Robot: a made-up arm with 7 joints. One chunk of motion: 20 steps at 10 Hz.
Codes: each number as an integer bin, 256 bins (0 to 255) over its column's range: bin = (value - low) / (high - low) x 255, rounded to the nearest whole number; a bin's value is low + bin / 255 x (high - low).
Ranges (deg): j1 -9..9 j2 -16..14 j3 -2..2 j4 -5..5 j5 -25..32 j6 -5..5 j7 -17..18
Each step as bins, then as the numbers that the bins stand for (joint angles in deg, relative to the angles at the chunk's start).
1 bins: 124 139 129 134 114 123 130
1 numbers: -0.25 0.35 0.02 0.25 0.48 -0.18 0.84
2 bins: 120 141 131 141 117 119 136
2 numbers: -0.53 0.59 0.05 0.53 1.15 -0.33 1.67
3 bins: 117 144 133 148 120 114 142
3 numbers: -0.74 0.94 0.09 0.80 1.82 -0.53 2.49
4 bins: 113 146 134 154 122 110 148
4 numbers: -1.02 1.18 0.10 1.04 2.27 -0.69 3.31
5 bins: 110 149 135 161 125 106 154
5 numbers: -1.24 1.53 0.12 1.31 2.94 -0.84 4.14
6 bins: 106 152 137 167 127 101 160
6 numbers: -1.52 1.88 0.15 1.55 3.39 -1.04 4.96
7 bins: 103 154 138 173 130 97 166
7 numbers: -1.73 2.12 0.16 1.78 4.06 -1.20 5.78
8 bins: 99 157 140 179 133 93 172
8 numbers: -2.01 2.47 0.20 2.02 4.73 -1.35 6.61
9 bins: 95 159 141 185 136 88 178
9 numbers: -2.29 2.71 0.21 2.25 5.40 -1.55 7.43
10 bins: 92 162 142 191 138 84 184
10 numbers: -2.51 3.06 0.23 2.49 5.85 -1.71 8.25
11 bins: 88 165 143 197 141 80 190
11 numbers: -2.79 3.41 0.24 2.73 6.52 -1.86 9.08
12 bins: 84 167 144 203 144 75 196
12 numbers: -3.07 3.65 0.26 2.96 7.19 -2.06 9.90
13 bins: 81 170 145 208 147 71 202
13 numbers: -3.28 4.00 0.27 3.16 7.86 -2.22 10.73
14 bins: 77 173 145 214 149 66 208
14 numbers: -3.56 4.35 0.27 3.39 8.31 -2.41 11.55
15 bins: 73 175 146 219 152 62 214
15 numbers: -3.85 4.59 0.29 3.59 8.98 -2.57 12.37
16 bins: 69 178 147 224 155 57 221
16 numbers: -4.13 4.94 0.31 3.78 9.65 -2.76 13.33
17 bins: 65 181 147 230 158 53 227
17 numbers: -4.41 5.29 0.31 4.02 10.32 -2.92 14.16
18 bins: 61 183 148 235 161 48 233
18 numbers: -4.69 5.53 0.32 4.22 10.99 -3.12 14.98
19 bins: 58 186 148 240 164 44 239
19 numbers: -4.91 5.88 0.32 4.41 11.66 -3.27 15.80
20 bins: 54 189 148 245 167 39 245
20 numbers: -5.19 6.24 0.32 4.61 12.33 -3.47 16.63
